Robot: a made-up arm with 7 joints. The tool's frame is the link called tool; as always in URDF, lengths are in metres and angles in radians. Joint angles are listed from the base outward.
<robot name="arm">
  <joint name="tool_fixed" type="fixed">
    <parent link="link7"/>
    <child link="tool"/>
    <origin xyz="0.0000 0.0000 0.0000" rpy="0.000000 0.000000 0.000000"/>
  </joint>
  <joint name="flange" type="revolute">
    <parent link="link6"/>
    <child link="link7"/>
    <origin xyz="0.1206 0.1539 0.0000" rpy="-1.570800 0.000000 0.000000"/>
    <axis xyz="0 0 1"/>
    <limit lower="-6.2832" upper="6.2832"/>
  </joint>
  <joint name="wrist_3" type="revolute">
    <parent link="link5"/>
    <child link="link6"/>
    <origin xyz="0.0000 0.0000 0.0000" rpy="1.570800 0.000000 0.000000"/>
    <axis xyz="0 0 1"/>
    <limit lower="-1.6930" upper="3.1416"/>
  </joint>
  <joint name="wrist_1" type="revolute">
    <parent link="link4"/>
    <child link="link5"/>
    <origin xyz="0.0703 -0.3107 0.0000" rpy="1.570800 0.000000 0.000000"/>
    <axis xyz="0 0 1"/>
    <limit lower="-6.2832" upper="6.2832"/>
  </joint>
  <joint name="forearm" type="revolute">
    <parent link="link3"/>
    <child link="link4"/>
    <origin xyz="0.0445 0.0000 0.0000" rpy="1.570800 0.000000 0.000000"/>
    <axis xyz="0 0 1"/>
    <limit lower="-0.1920" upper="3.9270"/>
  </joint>
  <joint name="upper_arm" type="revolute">
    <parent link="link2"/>
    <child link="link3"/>
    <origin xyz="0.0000 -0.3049 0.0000" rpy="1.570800 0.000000 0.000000"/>
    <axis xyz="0 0 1"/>
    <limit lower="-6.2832" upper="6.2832"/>
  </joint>
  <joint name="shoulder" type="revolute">
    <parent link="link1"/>
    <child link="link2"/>
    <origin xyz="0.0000 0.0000 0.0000" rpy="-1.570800 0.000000 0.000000"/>
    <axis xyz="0 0 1"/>
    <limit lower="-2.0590" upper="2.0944"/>
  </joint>
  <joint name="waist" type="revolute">
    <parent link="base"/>
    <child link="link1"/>
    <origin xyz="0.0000 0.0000 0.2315" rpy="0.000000 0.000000 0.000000"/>
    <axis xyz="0 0 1"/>
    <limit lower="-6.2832" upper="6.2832"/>
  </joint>
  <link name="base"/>
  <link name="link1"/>
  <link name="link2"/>
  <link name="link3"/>
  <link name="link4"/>
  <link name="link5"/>
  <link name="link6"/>
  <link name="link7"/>
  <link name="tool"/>
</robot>
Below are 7 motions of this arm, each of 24 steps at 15 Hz.
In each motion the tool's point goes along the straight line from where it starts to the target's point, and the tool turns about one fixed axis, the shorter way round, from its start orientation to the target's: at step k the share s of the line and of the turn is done. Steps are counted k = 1, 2, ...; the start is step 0. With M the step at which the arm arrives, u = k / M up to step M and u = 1 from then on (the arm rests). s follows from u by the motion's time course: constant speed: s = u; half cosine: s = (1 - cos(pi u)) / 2; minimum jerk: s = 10 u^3 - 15 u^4 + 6 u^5.
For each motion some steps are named. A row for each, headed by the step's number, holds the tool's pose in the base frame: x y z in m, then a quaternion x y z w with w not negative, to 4 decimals.
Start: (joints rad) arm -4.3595 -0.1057 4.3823 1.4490 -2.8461 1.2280 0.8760
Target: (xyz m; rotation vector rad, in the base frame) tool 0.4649 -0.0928 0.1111 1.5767 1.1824 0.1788
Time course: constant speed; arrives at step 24
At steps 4, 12, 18, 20, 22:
4: 0.5383 -0.0640 0.5383 0.3586 0.2112 0.3865 0.8231
12: 0.5089 -0.0755 0.3674 0.5040 0.3420 0.2729 0.7447
18: 0.4869 -0.0842 0.2393 0.5946 0.4276 0.1771 0.6575
20: 0.4796 -0.0870 0.1965 0.6206 0.4532 0.1437 0.6236
22: 0.4722 -0.0899 0.1538 0.6444 0.4771 0.1098 0.5874

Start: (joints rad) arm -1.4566 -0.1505 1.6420 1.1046 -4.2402 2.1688 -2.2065
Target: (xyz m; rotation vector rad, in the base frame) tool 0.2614 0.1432 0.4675 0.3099 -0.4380 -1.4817
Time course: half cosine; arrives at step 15
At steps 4, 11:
4: 0.3448 0.2641 0.4940 -0.1091 -0.4442 -0.5745 0.6788
11: 0.2779 0.1672 0.4728 0.0906 -0.2492 -0.6551 0.7075

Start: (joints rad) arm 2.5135 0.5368 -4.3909 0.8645 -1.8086 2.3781 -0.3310
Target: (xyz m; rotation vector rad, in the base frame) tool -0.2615 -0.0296 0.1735 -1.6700 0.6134 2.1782
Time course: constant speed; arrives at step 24
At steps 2, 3, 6, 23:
2: -0.3507 -0.1909 0.3576 -0.4895 0.4440 0.7479 0.0623
3: -0.3467 -0.1836 0.3492 -0.4947 0.4342 0.7498 0.0670
6: -0.3345 -0.1616 0.3241 -0.5099 0.4044 0.7549 0.0813
23: -0.2656 -0.0369 0.1819 -0.5823 0.2260 0.7645 0.1594

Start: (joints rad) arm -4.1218 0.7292 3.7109 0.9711 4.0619 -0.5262 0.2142
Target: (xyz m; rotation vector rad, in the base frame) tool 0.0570 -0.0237 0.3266 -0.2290 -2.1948 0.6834
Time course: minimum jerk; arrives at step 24
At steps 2, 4, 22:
2: 0.3166 0.0715 0.4108 0.4168 0.7255 0.1589 0.5241
4: 0.3087 0.0686 0.4082 0.4134 0.7469 0.1459 0.4999
22: 0.0583 -0.0232 0.3270 -0.0931 -0.8715 0.2689 0.3994

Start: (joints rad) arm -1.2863 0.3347 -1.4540 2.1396 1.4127 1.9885 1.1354
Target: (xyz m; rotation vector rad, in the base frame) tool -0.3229 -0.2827 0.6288 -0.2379 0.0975 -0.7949
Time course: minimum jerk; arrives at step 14
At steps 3, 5, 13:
3: -0.1902 -0.4431 0.6583 0.0106 0.8626 -0.3333 0.3805
5: -0.2154 -0.4126 0.6527 -0.0170 0.7559 -0.3755 0.5360
13: -0.3224 -0.2833 0.6289 -0.1152 0.0509 -0.3866 0.9136

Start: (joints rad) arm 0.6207 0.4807 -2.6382 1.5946 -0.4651 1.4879 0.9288
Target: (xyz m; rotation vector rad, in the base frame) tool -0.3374 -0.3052 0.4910 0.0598 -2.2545 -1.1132
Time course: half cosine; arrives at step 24
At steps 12, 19, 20, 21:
12: -0.2338 -0.3096 0.5817 0.0390 -0.9056 -0.1955 0.3743
19: -0.3160 -0.3061 0.5098 0.0261 -0.8679 -0.3761 0.3235
20: -0.3235 -0.3058 0.5032 0.0249 -0.8628 -0.3920 0.3182
21: -0.3295 -0.3055 0.4979 0.0239 -0.8586 -0.4046 0.3139

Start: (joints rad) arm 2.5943 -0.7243 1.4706 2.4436 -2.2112 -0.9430 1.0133
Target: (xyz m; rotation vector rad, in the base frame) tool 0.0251 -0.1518 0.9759 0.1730 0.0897 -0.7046
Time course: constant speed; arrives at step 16
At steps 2, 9, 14, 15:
2: 0.1945 -0.4321 0.5828 0.6946 0.2293 -0.2046 0.6504
9: 0.1098 -0.2920 0.7793 0.4169 0.1462 -0.2938 0.8477
14: 0.0493 -0.1918 0.9197 0.1826 0.0743 -0.3344 0.9216
15: 0.0372 -0.1718 0.9478 0.1338 0.0592 -0.3399 0.9290

